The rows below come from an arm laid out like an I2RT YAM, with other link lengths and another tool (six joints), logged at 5 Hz.
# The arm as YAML. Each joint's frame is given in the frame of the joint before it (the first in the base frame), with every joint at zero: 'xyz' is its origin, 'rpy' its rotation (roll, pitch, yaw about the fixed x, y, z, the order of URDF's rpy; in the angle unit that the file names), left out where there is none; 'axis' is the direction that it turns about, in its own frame. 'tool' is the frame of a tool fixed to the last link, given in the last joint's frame.
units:
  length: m
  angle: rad
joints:
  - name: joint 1
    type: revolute
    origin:
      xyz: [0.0, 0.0, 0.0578]
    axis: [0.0, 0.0, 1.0]
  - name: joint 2
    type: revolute
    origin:
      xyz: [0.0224, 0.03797, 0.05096]
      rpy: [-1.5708, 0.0, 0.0]
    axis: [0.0, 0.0, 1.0]
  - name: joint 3
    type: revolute
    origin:
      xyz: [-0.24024, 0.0, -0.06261]
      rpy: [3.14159, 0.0, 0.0]
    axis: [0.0, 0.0, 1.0]
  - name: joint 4
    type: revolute
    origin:
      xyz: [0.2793, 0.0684, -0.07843]
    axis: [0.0, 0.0, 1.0]
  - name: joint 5
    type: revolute
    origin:
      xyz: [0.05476, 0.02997, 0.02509]
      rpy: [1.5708, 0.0, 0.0]
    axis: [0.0, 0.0, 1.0]
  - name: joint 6
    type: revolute
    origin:
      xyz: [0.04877, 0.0, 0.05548]
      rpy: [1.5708, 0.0, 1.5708]
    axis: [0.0, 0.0, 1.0]
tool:
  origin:
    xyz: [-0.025, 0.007, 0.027]
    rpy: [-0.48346, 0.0, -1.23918]
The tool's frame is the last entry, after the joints.
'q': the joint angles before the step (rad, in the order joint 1, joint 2, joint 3, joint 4, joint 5, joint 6). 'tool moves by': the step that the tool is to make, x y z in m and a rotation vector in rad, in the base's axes. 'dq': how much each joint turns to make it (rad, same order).
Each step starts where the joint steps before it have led.
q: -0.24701, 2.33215, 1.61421, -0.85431, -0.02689, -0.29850
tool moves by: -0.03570, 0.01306, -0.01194, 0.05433, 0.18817, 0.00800
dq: 0.00917, 0.00000, -0.08962, -0.10607, -0.00763, 0.00038
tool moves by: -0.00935, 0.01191, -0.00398, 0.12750, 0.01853, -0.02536
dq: 0.00113, 0.00040, -0.04387, -0.00381, -0.12246, -0.00039
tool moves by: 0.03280, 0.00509, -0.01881, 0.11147, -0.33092, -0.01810
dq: -0.00001, 0.01066, -0.02900, 0.33607, -0.18616, -0.00001
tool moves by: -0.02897, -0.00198, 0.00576, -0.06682, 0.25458, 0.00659
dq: -0.00113, -0.00001, -0.00004, -0.23190, 0.12475, 0.00040
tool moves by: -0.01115, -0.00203, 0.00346, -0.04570, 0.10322, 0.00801
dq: 0.00037, 0.00004, 0.00005, -0.08815, 0.06867, 0.00800
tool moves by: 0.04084, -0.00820, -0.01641, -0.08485, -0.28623, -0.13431
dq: 0.00001, -0.00005, -0.00005, 0.31893, 0.00038, 0.13619
